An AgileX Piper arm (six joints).
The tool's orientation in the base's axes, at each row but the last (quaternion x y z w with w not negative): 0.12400 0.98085 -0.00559 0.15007; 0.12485 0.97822 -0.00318 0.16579; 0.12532 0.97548 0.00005 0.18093; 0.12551 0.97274 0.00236 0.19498; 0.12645 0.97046 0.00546 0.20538; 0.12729 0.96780 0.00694 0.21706; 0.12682 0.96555 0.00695 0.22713; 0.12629 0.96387 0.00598 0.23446; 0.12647 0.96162 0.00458 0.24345; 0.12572 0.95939 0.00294 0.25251; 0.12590 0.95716 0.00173 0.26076; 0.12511 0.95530 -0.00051 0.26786; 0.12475 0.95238 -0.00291 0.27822
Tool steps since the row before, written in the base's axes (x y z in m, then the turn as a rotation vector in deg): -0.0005 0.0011 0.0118 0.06 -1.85 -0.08; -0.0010 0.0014 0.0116 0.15 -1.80 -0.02; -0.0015 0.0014 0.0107 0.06 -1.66 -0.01; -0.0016 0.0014 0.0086 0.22 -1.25 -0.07; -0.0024 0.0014 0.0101 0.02 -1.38 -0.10; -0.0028 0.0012 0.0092 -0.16 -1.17 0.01; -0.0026 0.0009 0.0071 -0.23 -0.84 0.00; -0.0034 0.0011 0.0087 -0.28 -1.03 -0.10; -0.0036 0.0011 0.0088 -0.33 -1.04 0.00; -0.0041 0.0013 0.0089 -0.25 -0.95 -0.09; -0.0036 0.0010 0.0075 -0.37 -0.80 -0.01; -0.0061 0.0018 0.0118 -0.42 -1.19 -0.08; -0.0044 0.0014 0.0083 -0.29 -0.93 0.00
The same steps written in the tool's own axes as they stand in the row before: -0.0028 0.0013 -0.0115 -0.48 -1.78 0.18; -0.0025 0.0015 -0.0114 -0.57 -1.71 0.15; -0.0021 0.0015 -0.0106 -0.46 -1.59 0.11; -0.0015 0.0014 -0.0086 -0.48 -1.16 0.20; -0.0015 0.0014 -0.0103 -0.32 -1.34 0.16; -0.0011 0.0011 -0.0096 -0.16 -1.17 -0.03; -0.0006 0.0007 -0.0076 -0.01 -0.87 -0.06; -0.0007 0.0009 -0.0093 0.03 -1.07 0.01; -0.0008 0.0008 -0.0095 0.03 -1.09 -0.10; -0.0005 0.0009 -0.0098 0.02 -0.99 0.01; -0.0005 0.0006 -0.0083 0.12 -0.86 -0.13; -0.0006 0.0011 -0.0134 0.10 -1.26 -0.07; -0.0005 0.0008 -0.0094 0.02 -0.97 -0.08
